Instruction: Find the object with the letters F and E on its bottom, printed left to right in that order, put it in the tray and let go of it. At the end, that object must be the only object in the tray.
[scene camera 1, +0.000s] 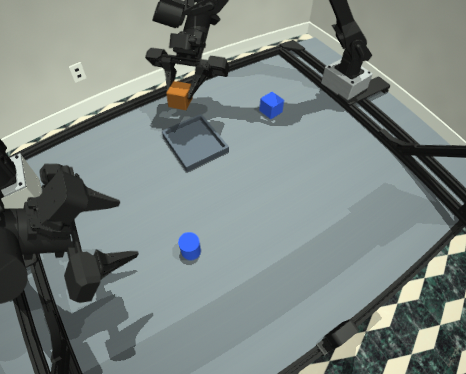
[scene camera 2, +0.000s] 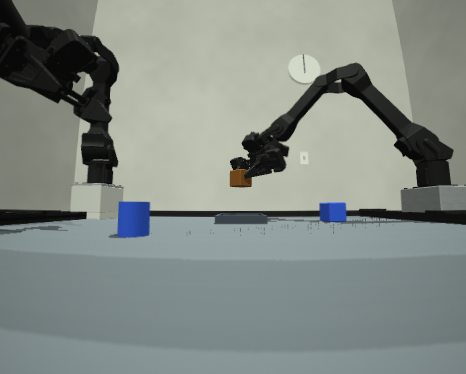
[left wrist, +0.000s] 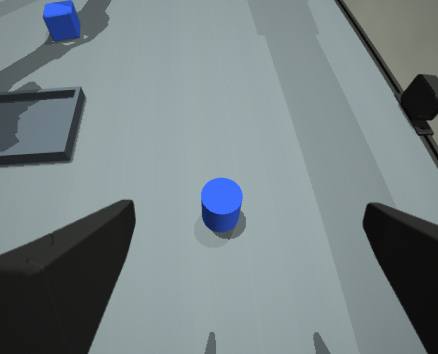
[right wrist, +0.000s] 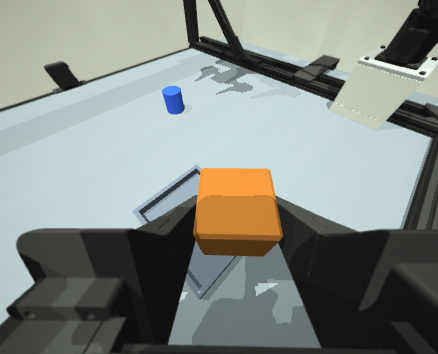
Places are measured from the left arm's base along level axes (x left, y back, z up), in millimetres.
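Pixels of known places: left gripper, fingertip midpoint: (scene camera 1: 127, 227) (scene camera 2: 88, 107) (left wrist: 250, 212); right gripper, fingertip midpoint: (scene camera 1: 178, 97) (scene camera 2: 238, 177) (right wrist: 234, 201); left arm's base, link origin: (scene camera 1: 1, 177) (scene camera 2: 99, 185) (right wrist: 399, 59); right arm's base, link origin: (scene camera 1: 349, 69) (scene camera 2: 434, 187).
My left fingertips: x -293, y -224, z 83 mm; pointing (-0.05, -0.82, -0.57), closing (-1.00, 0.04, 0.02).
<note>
Ahead of a thing's pixels: the offset from my left fingertips to its top centre. "spot": to the spot under its first point.
An orange cube {dx +303, dy -207, dz -46 mm} (scene camera 1: 178, 96) (scene camera 2: 240, 178) (right wrist: 237, 216) is held high in the air near the tray; no letters show on its visible faces, and its underside is hidden. My right gripper (scene camera 1: 180, 91) (scene camera 2: 242, 173) (right wrist: 234, 201) is shut on it. The grey tray {dx +250, dy -210, dz -165 mm} (scene camera 1: 208, 160) (scene camera 2: 241, 219) (left wrist: 77, 122) lies on the table, and no object shows inside it in scene camera 1. A blue cylinder {dx +3, dy -84, dz -139 mm} (scene camera 1: 189, 246) (scene camera 2: 133, 219) (left wrist: 221, 205) (right wrist: 173, 100) stands on the table. A blue cube {dx +257, dy -434, dz -138 mm} (scene camera 1: 271, 105) (scene camera 2: 333, 212) (left wrist: 62, 21) rests on the table. My left gripper (scene camera 1: 129, 228) (left wrist: 250, 212) is open and empty.
The blue cube lies to the right of the tray in both scene views, and the blue cylinder stands nearer the front. Dark frame rails (scene camera 1: 420, 175) edge the table. A black bracket {spot: dx -281, dy -221, dz -128 mm} (scene camera 1: 340, 337) (left wrist: 421, 97) sits on the front rail.
</note>
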